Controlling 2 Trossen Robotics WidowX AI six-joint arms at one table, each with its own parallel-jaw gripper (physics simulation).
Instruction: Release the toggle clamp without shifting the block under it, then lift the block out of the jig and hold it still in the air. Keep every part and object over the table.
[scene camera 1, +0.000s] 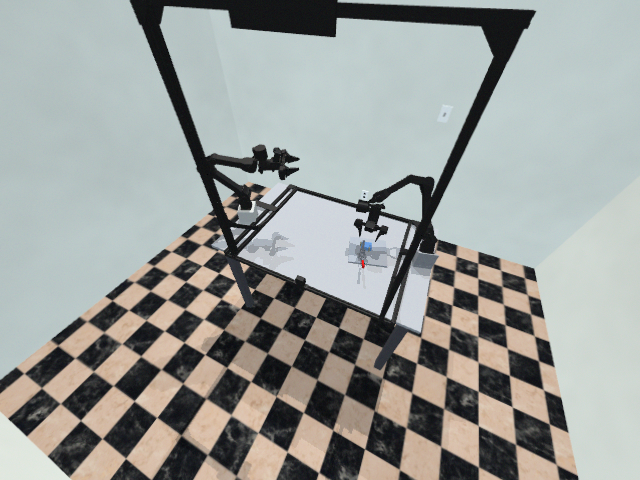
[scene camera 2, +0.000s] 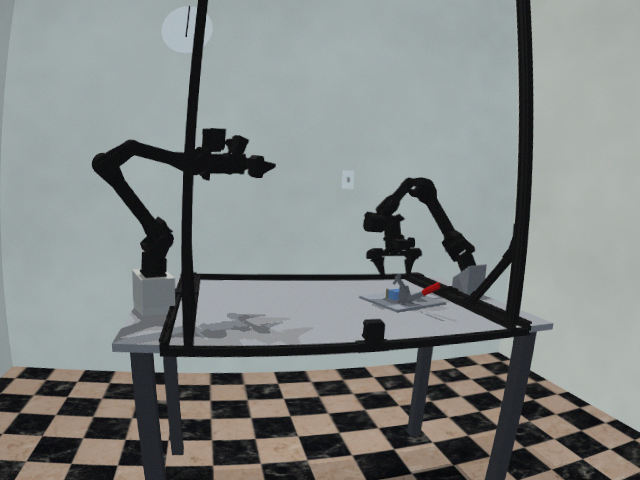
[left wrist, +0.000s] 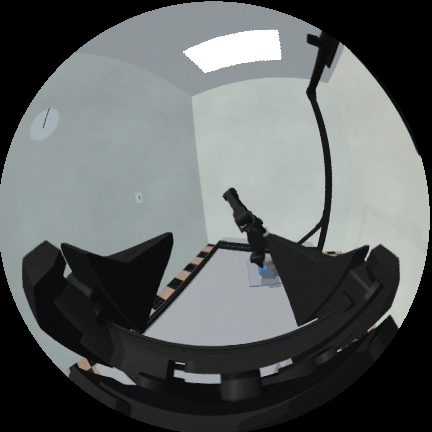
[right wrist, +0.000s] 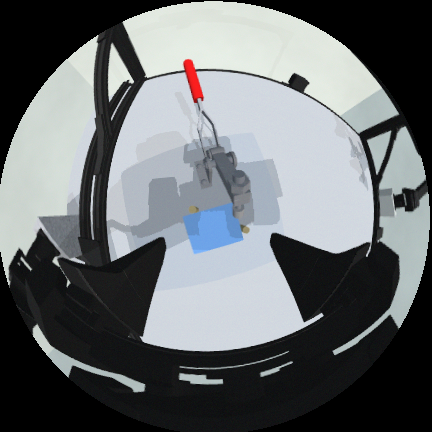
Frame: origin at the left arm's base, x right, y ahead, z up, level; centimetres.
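Seen in the pictures: left gripper, fingertip midpoint: (scene camera 1: 299, 163) (scene camera 2: 267, 164) (left wrist: 221, 238); right gripper, fingertip midpoint: (scene camera 1: 367, 239) (left wrist: 262, 261) (right wrist: 219, 240); left arm's base at its link origin: (scene camera 1: 246, 206) (scene camera 2: 153, 273); right arm's base at its link origin: (scene camera 1: 426, 252) (scene camera 2: 469, 270) (left wrist: 262, 232) (right wrist: 47, 242).
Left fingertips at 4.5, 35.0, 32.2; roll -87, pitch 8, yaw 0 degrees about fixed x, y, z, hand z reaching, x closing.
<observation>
Pixels of each thing's middle, then the offset from my left fingertips to it, as dx, dy, dz. "*": a spot on its surface instead. Level surfaces: height alone.
- blue block at the middle of its body: (right wrist: 212, 226) (scene camera 2: 396, 294) (scene camera 1: 366, 246) +21.5, +38.8, -40.7
- pale baseplate at the middle of its body: (right wrist: 200, 211) (scene camera 2: 402, 304) (left wrist: 265, 271) (scene camera 1: 367, 252) +23.9, +39.5, -44.0
- toggle clamp's red handle at a spot on its surface: (right wrist: 193, 81) (scene camera 2: 428, 287) (scene camera 1: 363, 261) * +37.9, +33.7, -34.6
- table at its surface level: dz -42.8
- small black box at a spot on its surface: (scene camera 2: 373, 330) (scene camera 1: 298, 281) * +47.2, -0.1, -39.3
The blue block (scene camera 1: 368, 245) (scene camera 2: 393, 294) (left wrist: 262, 270) (right wrist: 212, 228) sits in the jig on the pale baseplate (scene camera 1: 379, 260) (scene camera 2: 372, 298) (right wrist: 247, 144). The toggle clamp's red handle (scene camera 1: 362, 263) (scene camera 2: 431, 288) (right wrist: 193, 81) slopes low away from the block. Its grey arm (right wrist: 230, 175) rises beside the block in scene camera 2 and overlaps one block corner in the right wrist view. My right gripper (scene camera 1: 369, 237) (scene camera 2: 395, 272) (right wrist: 219, 240) is open and empty, pointing down above the block. My left gripper (scene camera 1: 298, 164) (scene camera 2: 274, 165) (left wrist: 221, 238) is open and empty, high over the table's left side.
Brass pins (right wrist: 193, 209) (right wrist: 245, 230) stand by the block. A black frame with uprights (scene camera 2: 524, 155) surrounds the table (scene camera 1: 310, 227) (scene camera 2: 289, 310). A small black box (scene camera 1: 299, 281) (scene camera 2: 373, 330) sits on the front rail.
</observation>
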